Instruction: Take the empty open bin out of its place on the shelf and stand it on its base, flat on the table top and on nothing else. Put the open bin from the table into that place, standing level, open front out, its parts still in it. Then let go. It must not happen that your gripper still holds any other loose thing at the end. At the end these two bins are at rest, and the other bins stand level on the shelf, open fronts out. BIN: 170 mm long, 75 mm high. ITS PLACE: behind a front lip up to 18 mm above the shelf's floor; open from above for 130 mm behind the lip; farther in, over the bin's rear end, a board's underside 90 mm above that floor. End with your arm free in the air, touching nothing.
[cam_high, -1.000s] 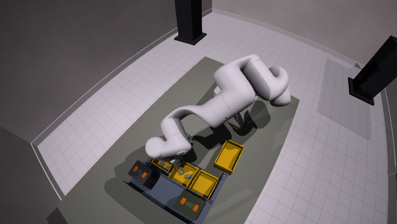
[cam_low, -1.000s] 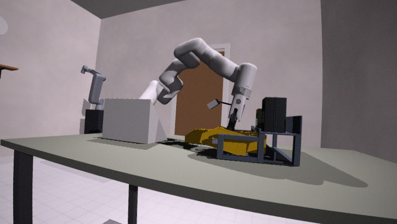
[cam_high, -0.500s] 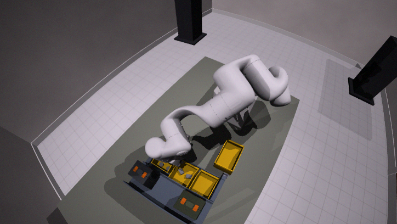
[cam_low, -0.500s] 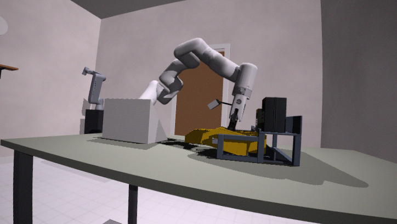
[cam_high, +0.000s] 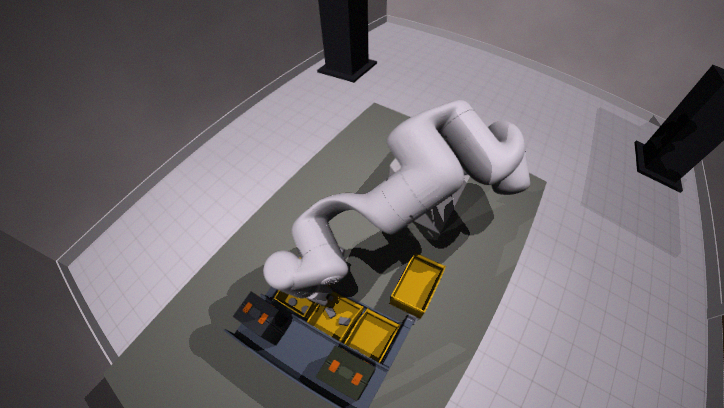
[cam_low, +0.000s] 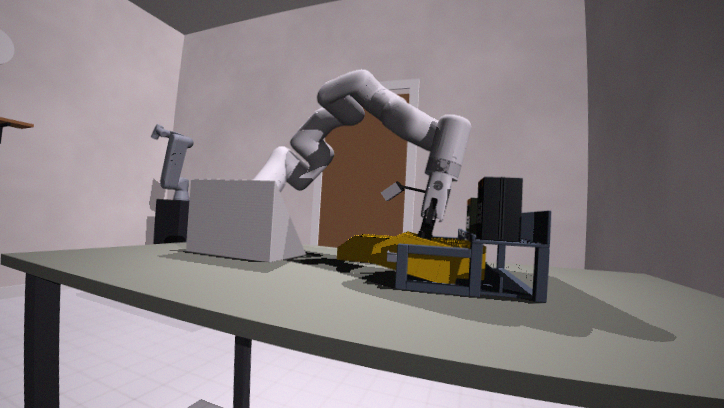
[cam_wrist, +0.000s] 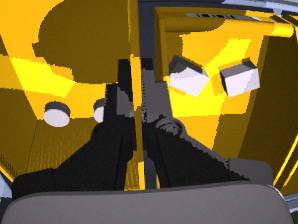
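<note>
Now: hand 40 mm past the shelf's front bar, 60 mm to the right of it and 70 mm above it. Round my hand: black box: 150 mm ahead, 50 mm to the right, 80 mm above.
</note>
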